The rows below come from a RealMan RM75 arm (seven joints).
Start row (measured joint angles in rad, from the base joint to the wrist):
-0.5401 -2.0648 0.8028 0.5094 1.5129 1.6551 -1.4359
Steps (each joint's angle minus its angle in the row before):
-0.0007 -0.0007 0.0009 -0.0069 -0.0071 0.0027 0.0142
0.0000 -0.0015 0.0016 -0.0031 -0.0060 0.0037 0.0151
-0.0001 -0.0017 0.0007 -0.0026 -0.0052 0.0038 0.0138
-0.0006 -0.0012 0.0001 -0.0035 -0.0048 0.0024 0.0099
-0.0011 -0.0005 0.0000 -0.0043 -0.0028 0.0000 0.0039
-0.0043 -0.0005 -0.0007 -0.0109 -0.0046 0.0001 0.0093
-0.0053 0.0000 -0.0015 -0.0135 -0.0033 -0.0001 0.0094
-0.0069 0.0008 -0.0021 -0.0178 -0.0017 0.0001 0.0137
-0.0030 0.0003 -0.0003 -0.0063 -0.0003 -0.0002 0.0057
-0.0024 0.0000 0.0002 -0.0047 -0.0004 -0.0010 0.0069
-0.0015 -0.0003 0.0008 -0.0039 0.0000 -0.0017 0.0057
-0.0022 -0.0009 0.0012 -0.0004 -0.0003 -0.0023 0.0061
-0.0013 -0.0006 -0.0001 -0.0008 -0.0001 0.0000 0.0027
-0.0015 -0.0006 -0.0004 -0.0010 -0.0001 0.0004 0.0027
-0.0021 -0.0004 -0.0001 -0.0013 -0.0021 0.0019 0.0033
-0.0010 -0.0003 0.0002 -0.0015 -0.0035 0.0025 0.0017
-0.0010 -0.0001 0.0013 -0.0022 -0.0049 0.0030 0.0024
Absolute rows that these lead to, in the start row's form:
-0.5408 -2.0655 0.8037 0.5025 1.5058 1.6578 -1.4217
-0.5408 -2.0670 0.8053 0.4994 1.4998 1.6615 -1.4066
-0.5409 -2.0687 0.8060 0.4968 1.4946 1.6653 -1.3928
-0.5415 -2.0699 0.8061 0.4933 1.4898 1.6677 -1.3829
-0.5426 -2.0704 0.8061 0.4890 1.4870 1.6677 -1.3790
-0.5469 -2.0709 0.8054 0.4781 1.4824 1.6678 -1.3697
-0.5522 -2.0709 0.8039 0.4646 1.4791 1.6677 -1.3603
-0.5591 -2.0701 0.8018 0.4468 1.4774 1.6678 -1.3466
-0.5621 -2.0698 0.8015 0.4405 1.4771 1.6676 -1.3409
-0.5645 -2.0698 0.8017 0.4358 1.4767 1.6666 -1.3340
-0.5660 -2.0701 0.8025 0.4319 1.4767 1.6649 -1.3283
-0.5682 -2.0710 0.8037 0.4315 1.4764 1.6626 -1.3222
-0.5695 -2.0716 0.8036 0.4307 1.4763 1.6626 -1.3195
-0.5710 -2.0722 0.8032 0.4297 1.4762 1.6630 -1.3168
-0.5731 -2.0726 0.8031 0.4284 1.4741 1.6649 -1.3135
-0.5741 -2.0729 0.8033 0.4269 1.4706 1.6674 -1.3118
-0.5751 -2.0730 0.8046 0.4247 1.4657 1.6704 -1.3094

